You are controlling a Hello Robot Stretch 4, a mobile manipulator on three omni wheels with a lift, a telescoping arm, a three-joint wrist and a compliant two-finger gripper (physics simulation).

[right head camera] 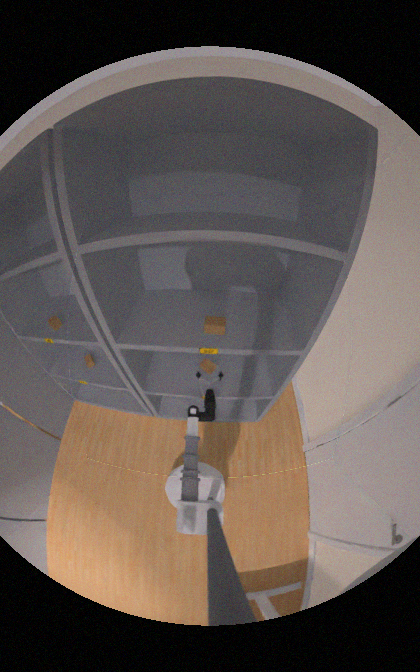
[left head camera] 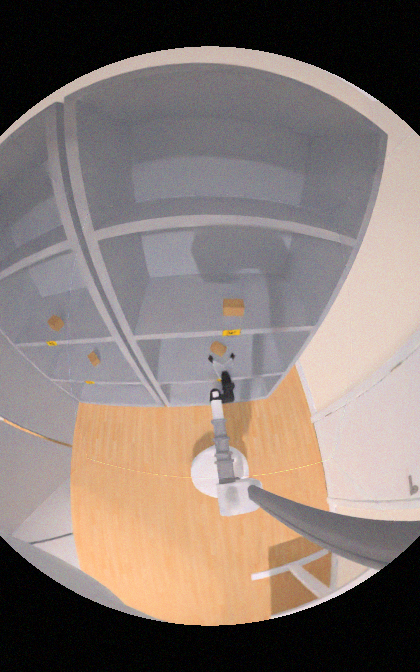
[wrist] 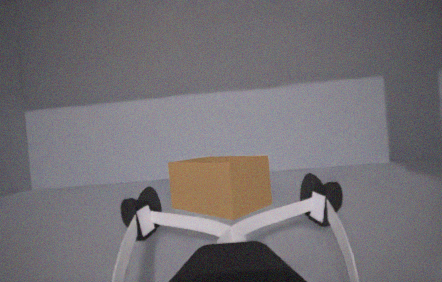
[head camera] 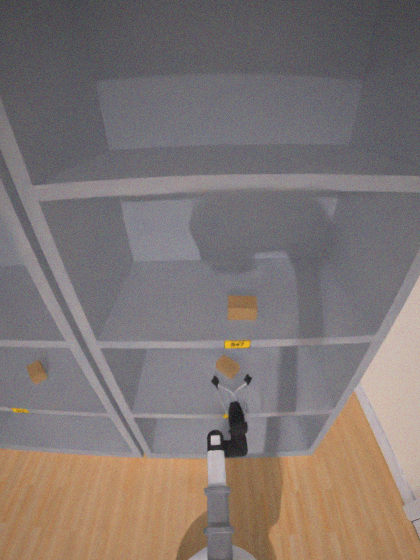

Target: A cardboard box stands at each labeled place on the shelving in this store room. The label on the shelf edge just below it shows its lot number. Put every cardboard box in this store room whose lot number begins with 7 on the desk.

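Places are measured from the robot's base along level axes (x ahead, y left, z up), in millimetres.
Pixels of known places: gripper, between the fingertips: (wrist: 230,197) (head camera: 231,375).
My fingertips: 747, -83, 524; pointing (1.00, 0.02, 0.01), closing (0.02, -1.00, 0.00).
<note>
For each thing: its top centre in the pictures, then the offset to it from my fingertips, as dx, dy, dz. "spot": a spot on its surface instead.
- yellow label, a spot on its surface: (head camera: 237,344) spot: -171, +7, +423
- lower box, centre of its top: (head camera: 34,368) +31, +933, +32
My gripper (head camera: 232,380) (left head camera: 221,358) (right head camera: 210,375) (wrist: 230,197) is open and empty in the lower labeled bay of the right shelf unit. A cardboard box (head camera: 228,366) (left head camera: 218,348) (right head camera: 208,366) (wrist: 220,187) stands turned cornerwise on that shelf, just beyond the fingertips and apart from them. The label below it (head camera: 226,416) is mostly hidden by the gripper. Another cardboard box (head camera: 242,308) (left head camera: 233,307) (right head camera: 215,325) stands one shelf higher, above a yellow label (head camera: 237,344) (left head camera: 231,332) (right head camera: 208,351) whose number is too blurred to read surely. The desk is not identifiable in these views.
In the left shelf unit, a lower box (head camera: 37,372) (left head camera: 94,358) (right head camera: 89,360) and a higher box (left head camera: 56,322) (right head camera: 55,322) stand above small unreadable labels. A shelf edge (head camera: 165,344) runs above my gripper. A wall (left head camera: 380,310) is at the right.
</note>
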